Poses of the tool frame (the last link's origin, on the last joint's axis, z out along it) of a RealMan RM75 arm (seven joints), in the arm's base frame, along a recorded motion.
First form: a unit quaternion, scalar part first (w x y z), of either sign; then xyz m.
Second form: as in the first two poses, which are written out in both.
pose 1, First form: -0.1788 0.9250 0.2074 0.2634 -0.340 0.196 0.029
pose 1, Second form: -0.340 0.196 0.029 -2.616 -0.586 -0.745
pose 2, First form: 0.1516 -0.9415 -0.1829 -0.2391 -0.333 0.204 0.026
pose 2, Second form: -0.333 0.204 0.026 -2.702 -0.525 -0.686
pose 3, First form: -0.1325 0.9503 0.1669 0.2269 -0.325 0.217 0.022
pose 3, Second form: -0.325 0.217 0.022 -2.757 -0.484 -0.658
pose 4, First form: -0.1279 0.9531 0.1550 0.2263 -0.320 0.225 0.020
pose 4, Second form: -0.320 0.225 0.020 -2.773 -0.451 -0.658
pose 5, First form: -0.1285 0.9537 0.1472 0.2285 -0.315 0.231 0.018
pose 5, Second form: -0.315 0.231 0.018 -2.773 -0.428 -0.664
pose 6, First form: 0.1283 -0.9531 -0.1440 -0.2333 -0.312 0.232 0.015
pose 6, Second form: -0.312 0.232 0.015 -2.772 -0.419 -0.679
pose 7, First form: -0.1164 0.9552 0.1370 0.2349 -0.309 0.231 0.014
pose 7, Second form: -0.309 0.231 0.014 -2.797 -0.401 -0.688
